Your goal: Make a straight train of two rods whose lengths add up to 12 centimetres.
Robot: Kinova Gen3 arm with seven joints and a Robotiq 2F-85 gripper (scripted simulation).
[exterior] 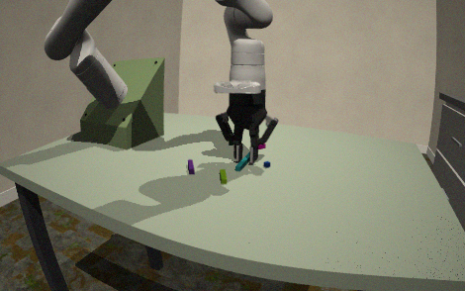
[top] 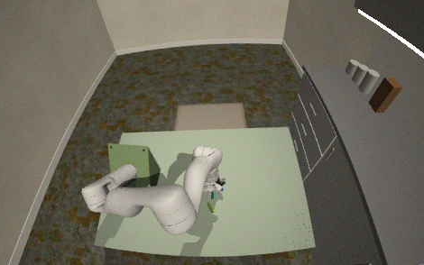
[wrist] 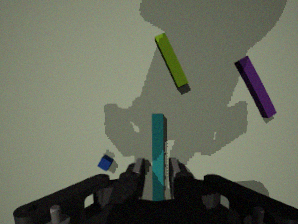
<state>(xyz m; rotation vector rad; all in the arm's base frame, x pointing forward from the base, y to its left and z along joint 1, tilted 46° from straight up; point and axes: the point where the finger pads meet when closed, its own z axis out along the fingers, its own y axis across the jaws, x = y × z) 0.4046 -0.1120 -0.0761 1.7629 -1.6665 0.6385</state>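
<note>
My hand is 20 mm above the turquoise rod. The rest, counted from my hand: magenta rod 10 mm behind, 120 mm to the left, 20 mm below; then purple rod 90 mm behind, 80 mm to the right, 20 mm below; then lime rod 10 mm behind, 100 mm to the right, 20 mm below.
</note>
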